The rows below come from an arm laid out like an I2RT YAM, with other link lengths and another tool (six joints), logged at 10 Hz.
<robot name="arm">
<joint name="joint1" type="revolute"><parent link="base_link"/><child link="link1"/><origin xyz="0.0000 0.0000 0.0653" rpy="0.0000 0.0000 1.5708"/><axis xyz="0 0 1"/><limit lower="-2.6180" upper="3.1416"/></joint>
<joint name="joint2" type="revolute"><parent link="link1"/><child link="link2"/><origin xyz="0.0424 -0.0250 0.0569" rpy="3.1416 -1.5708 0.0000"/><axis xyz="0 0 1"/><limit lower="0.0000" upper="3.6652"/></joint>
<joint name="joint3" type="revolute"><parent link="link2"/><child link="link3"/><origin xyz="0.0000 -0.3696 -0.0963" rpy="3.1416 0.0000 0.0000"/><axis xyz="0 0 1"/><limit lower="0.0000" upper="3.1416"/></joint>
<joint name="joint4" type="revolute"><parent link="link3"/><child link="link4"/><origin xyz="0.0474 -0.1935 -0.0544" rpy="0.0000 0.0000 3.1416"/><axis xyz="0 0 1"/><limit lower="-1.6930" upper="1.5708"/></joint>
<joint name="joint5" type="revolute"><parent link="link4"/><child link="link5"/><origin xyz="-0.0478 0.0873 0.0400" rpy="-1.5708 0.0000 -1.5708"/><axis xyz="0 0 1"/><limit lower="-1.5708" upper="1.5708"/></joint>
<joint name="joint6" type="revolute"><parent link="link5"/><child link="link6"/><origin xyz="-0.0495 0.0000 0.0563" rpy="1.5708 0.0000 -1.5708"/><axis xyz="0 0 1"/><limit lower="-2.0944" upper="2.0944"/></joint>
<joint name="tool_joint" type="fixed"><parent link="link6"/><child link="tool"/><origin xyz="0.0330 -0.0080 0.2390" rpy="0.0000 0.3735 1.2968"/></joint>
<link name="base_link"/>
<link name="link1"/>
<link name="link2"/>
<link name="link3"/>
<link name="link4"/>
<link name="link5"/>
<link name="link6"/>
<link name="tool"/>
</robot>
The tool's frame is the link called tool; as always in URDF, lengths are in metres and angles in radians.
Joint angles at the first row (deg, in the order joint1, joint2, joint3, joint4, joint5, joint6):
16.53, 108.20, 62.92, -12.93, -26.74, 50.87
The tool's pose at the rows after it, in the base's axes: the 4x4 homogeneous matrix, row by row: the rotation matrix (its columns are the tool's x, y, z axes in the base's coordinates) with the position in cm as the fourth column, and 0 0 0 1 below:
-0.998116 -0.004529 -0.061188 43.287; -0.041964 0.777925 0.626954 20.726; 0.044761 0.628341 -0.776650 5.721; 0 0 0 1
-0.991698 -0.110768 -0.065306 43.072; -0.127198 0.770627 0.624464 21.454; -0.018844 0.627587 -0.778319 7.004; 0 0 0 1
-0.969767 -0.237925 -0.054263 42.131; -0.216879 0.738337 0.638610 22.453; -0.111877 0.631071 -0.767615 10.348; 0 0 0 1
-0.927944 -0.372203 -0.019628 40.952; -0.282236 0.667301 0.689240 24.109; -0.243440 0.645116 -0.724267 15.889; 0 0 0 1
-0.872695 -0.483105 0.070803 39.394; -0.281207 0.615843 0.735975 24.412; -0.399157 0.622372 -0.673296 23.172; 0 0 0 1
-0.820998 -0.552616 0.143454 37.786; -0.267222 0.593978 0.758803 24.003; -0.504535 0.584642 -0.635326 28.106; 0 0 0 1
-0.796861 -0.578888 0.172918 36.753; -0.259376 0.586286 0.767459 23.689; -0.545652 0.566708 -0.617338 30.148; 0 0 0 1
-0.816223 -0.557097 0.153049 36.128; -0.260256 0.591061 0.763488 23.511; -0.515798 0.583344 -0.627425 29.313; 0 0 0 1
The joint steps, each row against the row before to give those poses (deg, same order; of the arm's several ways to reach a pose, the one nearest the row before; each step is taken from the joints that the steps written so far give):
-0.10, -0.28, 0.02, 0.02, -2.45, -4.06
0.00, -1.22, 0.00, -0.32, -1.95, -5.29
0.00, -4.03, 0.06, -1.56, -2.95, -5.27
0.00, -5.96, 0.00, -0.02, -4.50, -3.02
0.00, -9.14, 0.00, 0.24, -1.73, -0.06
0.02, -6.84, 0.00, -0.06, -0.10, 0.00
0.00, -3.21, 0.00, -0.42, 0.02, 0.04
0.00, -0.11, 0.00, -1.88, 0.00, 0.40

